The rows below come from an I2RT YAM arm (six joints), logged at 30 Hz.
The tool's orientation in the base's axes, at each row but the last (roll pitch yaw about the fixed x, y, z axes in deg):
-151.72 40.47 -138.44
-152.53 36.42 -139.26
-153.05 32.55 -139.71
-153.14 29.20 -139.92
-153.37 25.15 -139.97
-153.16 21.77 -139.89
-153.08 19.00 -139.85
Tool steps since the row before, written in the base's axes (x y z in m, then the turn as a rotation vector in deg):
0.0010 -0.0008 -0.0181 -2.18 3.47 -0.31
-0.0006 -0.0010 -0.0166 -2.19 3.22 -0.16
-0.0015 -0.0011 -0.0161 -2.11 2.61 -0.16
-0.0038 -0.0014 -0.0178 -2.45 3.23 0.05
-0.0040 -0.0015 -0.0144 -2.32 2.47 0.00
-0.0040 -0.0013 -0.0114 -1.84 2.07 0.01
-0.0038 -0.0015 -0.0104 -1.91 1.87 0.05
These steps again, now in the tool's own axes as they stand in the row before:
0.0116 0.0055 0.0128 -0.31 3.88 -1.32
0.0107 0.0055 0.0114 -0.26 3.61 -1.44
0.0102 0.0058 0.0111 0.02 3.07 -1.36
0.0120 0.0074 0.0116 -0.20 3.64 -1.78
0.0098 0.0063 0.0095 0.17 2.99 -1.59
0.0078 0.0055 0.0074 0.06 2.45 -1.28
0.0070 0.0050 0.0071 0.22 2.31 -1.32

